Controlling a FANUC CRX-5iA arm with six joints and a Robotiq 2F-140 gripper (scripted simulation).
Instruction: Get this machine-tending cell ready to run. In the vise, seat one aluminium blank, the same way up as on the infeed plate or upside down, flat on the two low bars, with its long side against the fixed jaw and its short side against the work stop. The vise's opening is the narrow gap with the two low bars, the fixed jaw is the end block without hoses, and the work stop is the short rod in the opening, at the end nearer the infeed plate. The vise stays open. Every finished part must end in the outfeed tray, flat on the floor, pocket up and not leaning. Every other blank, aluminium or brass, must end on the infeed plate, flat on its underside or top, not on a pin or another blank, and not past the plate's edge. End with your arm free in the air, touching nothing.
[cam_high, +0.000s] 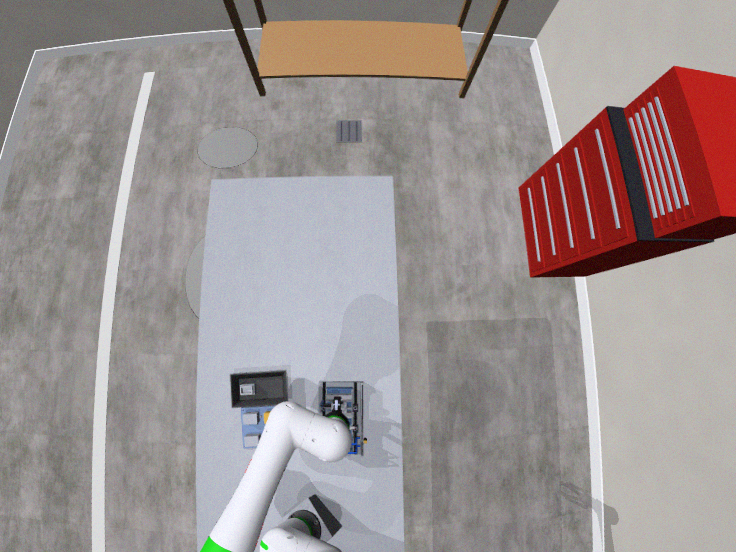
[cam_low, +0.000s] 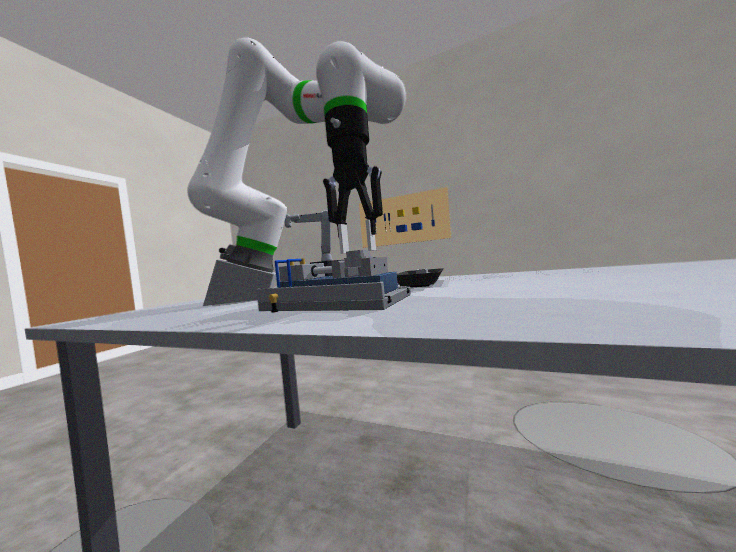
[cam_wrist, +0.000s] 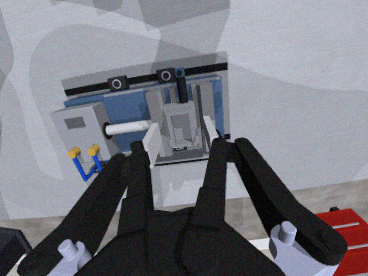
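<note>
Now: hand 50 mm to the right of the black work stop rod and 50 mm above it. The rest, counted from my hand: blue infeed plate: 170 mm behind, 290 mm to the left, 140 mm below; then hose-end block: 150 mm behind, 30 mm to the right, 60 mm below; then brass blank: 120 mm behind, 260 mm to the left, 120 mm below.
</note>
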